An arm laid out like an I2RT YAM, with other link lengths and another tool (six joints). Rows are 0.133 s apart.
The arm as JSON. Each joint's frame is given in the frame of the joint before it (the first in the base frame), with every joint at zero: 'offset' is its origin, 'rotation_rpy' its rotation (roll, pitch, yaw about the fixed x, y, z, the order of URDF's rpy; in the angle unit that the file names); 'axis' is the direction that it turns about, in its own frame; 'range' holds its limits. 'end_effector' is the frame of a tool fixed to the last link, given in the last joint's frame.
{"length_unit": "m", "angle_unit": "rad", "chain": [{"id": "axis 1", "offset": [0.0, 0.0, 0.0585], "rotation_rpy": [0.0, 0.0, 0.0], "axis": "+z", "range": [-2.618, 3.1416]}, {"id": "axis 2", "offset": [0.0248, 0.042, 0.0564], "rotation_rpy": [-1.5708, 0.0, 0.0], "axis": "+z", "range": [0.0, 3.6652]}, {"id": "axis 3", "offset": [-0.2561, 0.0, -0.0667], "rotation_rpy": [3.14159, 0.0, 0.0], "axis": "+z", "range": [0.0, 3.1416]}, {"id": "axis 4", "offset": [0.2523, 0.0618, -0.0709], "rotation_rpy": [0.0, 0.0, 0.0], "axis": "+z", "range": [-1.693, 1.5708]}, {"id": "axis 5", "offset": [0.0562, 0.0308, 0.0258], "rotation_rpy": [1.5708, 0.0, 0.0], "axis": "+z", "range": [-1.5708, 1.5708]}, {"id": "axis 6", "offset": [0.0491, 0.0, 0.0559], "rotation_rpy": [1.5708, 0.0, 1.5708], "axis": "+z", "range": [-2.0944, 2.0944]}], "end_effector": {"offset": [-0.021, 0.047, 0.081], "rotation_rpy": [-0.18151, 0.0, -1.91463]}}
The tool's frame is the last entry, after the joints.
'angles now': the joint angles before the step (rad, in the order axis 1, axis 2, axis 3, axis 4, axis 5, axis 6). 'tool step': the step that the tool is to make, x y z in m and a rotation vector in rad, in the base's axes. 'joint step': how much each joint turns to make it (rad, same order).
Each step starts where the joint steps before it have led.
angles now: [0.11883 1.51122 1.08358 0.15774 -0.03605 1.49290]
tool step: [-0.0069 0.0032 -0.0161 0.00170 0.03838 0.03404]
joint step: [-0.00146 -0.00107 -0.03976 0.00055 -0.03579 -0.00417]
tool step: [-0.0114 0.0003 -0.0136 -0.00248 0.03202 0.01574]
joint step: [-0.00121 -0.02489 -0.05558 -0.00174 -0.01647 -0.00421]
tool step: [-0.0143 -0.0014 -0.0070 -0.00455 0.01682 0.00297]
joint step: [-0.00011 -0.04823 -0.05856 -0.00722 -0.00201 -0.00348]
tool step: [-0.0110 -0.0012 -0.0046 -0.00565 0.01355 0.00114]
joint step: [0.00022 -0.03879 -0.04070 -0.01258 0.00058 -0.00412]
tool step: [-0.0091 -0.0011 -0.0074 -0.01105 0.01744 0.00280]
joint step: [-0.00036 -0.02728 -0.03712 -0.00961 0.00041 -0.00953]
